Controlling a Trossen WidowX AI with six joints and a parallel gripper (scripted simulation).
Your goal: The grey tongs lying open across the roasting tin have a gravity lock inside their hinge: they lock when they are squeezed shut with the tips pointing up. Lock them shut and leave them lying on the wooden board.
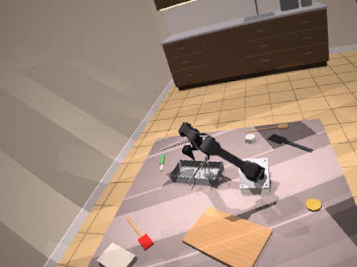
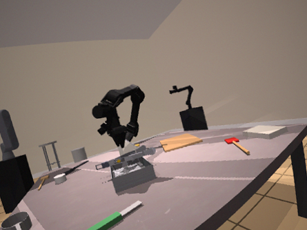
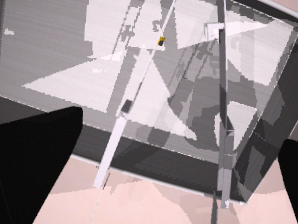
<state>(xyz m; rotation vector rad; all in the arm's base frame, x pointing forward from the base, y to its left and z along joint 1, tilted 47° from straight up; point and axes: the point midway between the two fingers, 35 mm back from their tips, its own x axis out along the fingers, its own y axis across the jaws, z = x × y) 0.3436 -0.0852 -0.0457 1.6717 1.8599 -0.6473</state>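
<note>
My gripper tip is 10 cm above the grey roasting tin and 6 cm short of it. Round my gripper tip: black spatula 48 cm behind, 32 cm to the right, 12 cm below; then wooden board 43 cm to the left, 22 cm behind, 12 cm below; then red spatula 48 cm to the left, 24 cm ahead, 12 cm below.
</note>
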